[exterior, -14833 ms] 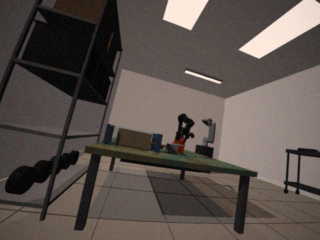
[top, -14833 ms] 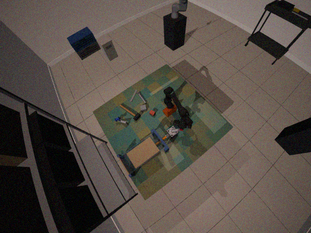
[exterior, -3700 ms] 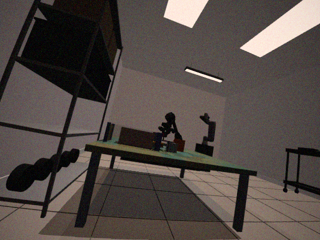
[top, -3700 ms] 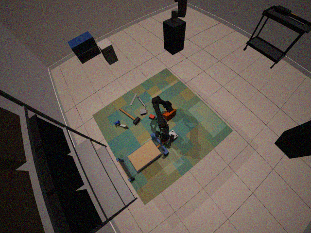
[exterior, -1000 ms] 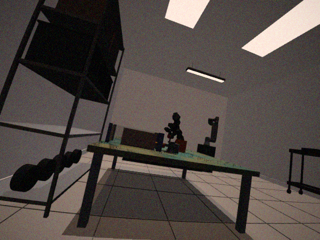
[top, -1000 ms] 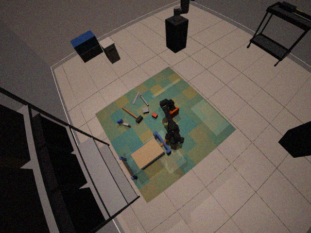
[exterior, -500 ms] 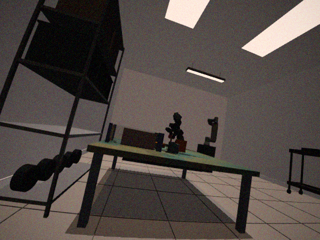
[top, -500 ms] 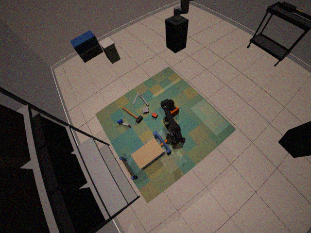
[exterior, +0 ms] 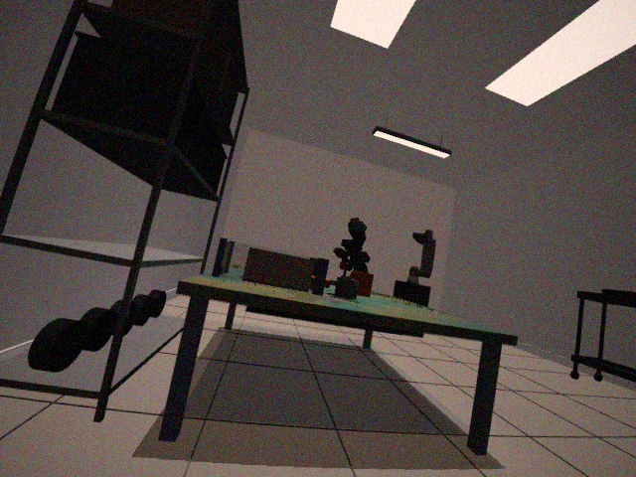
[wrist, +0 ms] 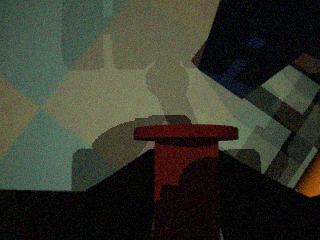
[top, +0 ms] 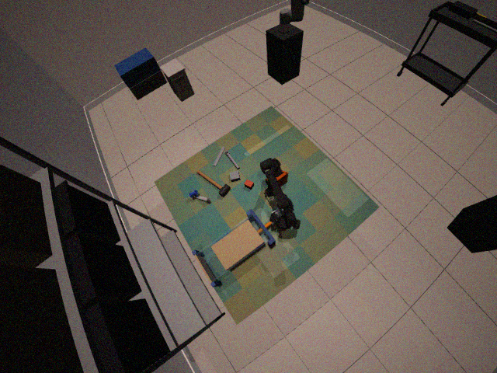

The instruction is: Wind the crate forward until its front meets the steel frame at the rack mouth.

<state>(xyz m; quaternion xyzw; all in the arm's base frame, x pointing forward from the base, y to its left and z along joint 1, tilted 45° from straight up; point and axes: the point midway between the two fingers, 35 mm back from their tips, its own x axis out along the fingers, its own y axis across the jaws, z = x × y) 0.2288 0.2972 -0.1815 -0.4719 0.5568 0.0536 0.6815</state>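
The red-knobbed crank handle is 40 mm to the right of my gripper tip, 30 mm below it and 30 mm behind it. The rest, counted from my gripper tip: red knob (10 mm to the right, 10 mm behind); winch (100 mm to the right, 100 mm below, 80 mm behind); grey block (580 mm to the right, 120 mm below, 20 mm ahead).
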